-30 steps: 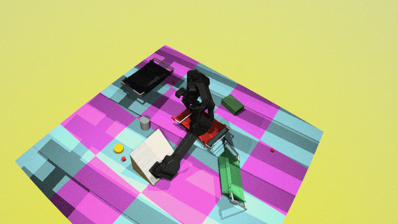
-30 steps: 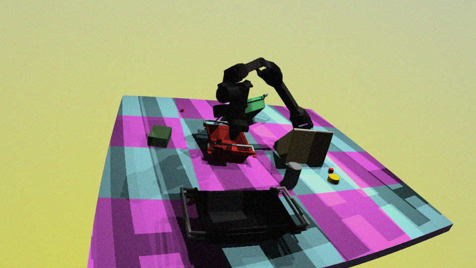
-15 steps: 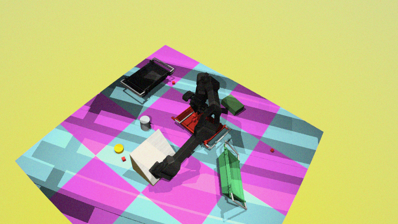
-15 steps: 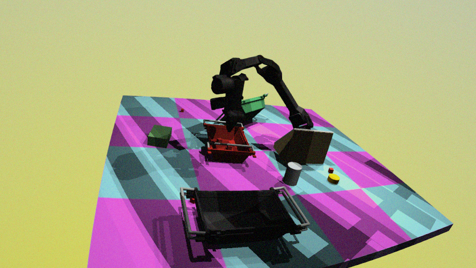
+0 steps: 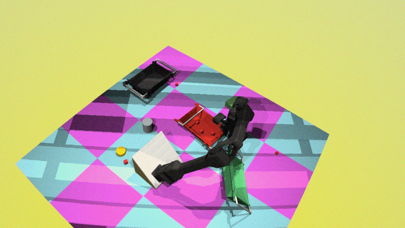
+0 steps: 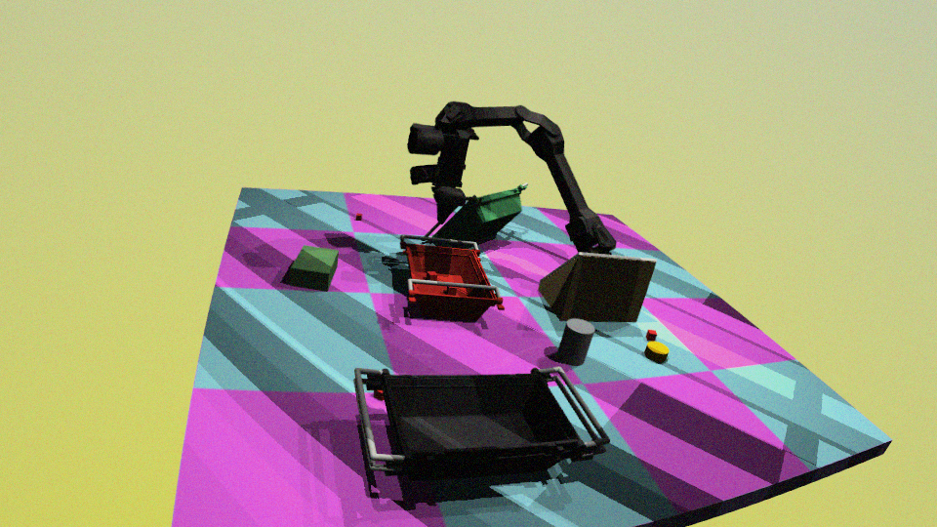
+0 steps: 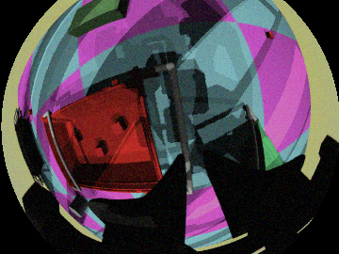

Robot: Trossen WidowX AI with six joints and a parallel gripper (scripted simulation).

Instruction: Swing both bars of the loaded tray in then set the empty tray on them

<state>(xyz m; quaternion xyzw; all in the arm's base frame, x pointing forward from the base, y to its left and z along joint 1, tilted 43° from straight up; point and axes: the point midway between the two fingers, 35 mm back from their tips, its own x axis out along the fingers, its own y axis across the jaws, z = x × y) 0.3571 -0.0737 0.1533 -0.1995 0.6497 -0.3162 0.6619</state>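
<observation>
The green tray is 170 mm to the right of my gripper tip, 150 mm behind it and 30 mm below it. The rest, counted from my gripper tip: green block: 280 mm ahead, 90 mm to the left, 80 mm below; grey cylinder: 400 mm to the left, 170 mm behind, 70 mm below; yellow disc: 410 mm to the left, 370 mm behind, 90 mm below.
</observation>
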